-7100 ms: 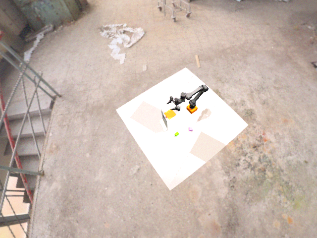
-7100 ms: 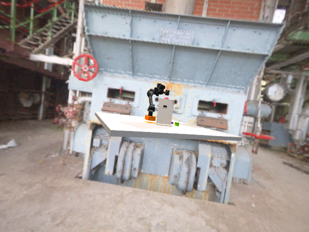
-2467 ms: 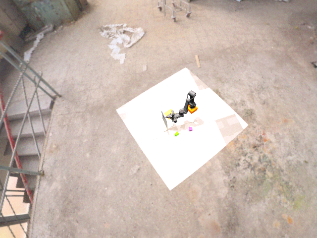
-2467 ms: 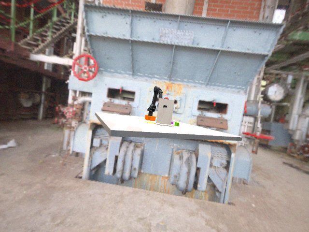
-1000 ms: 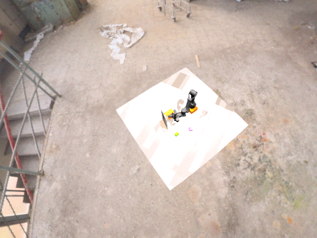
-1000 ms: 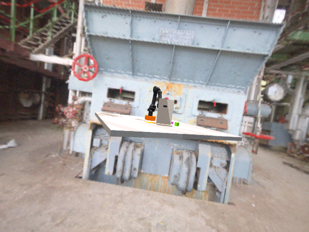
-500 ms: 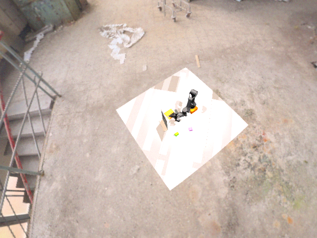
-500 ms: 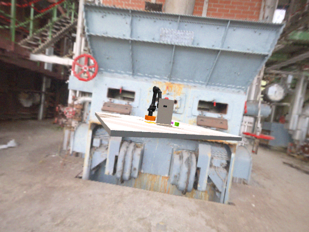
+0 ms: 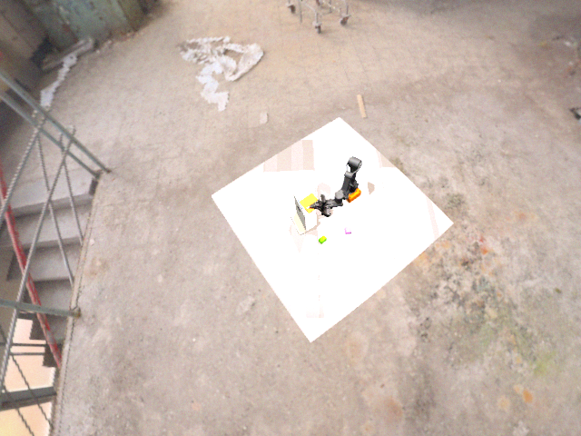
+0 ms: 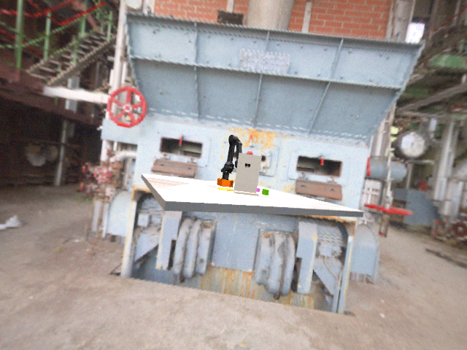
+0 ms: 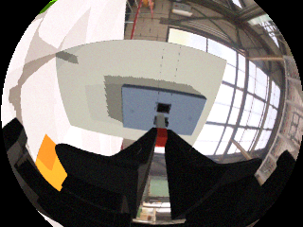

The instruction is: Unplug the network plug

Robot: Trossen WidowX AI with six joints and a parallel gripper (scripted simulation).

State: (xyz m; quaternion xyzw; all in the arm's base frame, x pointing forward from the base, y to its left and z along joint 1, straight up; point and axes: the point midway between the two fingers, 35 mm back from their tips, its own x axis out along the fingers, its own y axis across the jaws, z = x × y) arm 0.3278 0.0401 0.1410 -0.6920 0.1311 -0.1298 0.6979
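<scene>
Right now my gripper tip is 7 cm past the orange marked square, 12 cm to the left of it and 20 cm above it. Also, from my gripper tip: network plug (1 cm ahead); then upright grey panel (7 cm ahead, 2 cm to the right, 7 cm below).
</scene>
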